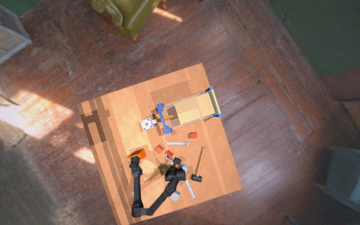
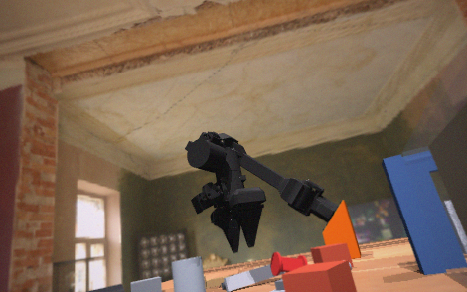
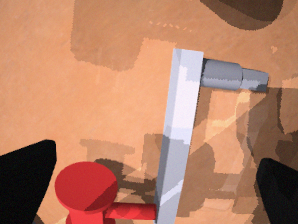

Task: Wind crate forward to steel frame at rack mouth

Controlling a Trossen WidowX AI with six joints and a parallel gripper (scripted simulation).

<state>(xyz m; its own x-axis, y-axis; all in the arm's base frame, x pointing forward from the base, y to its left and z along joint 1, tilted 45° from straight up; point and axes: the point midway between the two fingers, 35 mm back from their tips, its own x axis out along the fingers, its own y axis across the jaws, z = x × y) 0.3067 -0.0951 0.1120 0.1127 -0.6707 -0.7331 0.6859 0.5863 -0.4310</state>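
Now: gripper tip 50 mm above the winch handle, 20 mm to the right of it and 20 mm past it. Round my gripper tip: grey bar 310 mm to the right, 70 mm ahead, 60 mm below; yellow brush 140 mm to the right, 80 mm behind, 50 mm below; red knob 70 mm to the left, 40 mm below, 30 mm behind.
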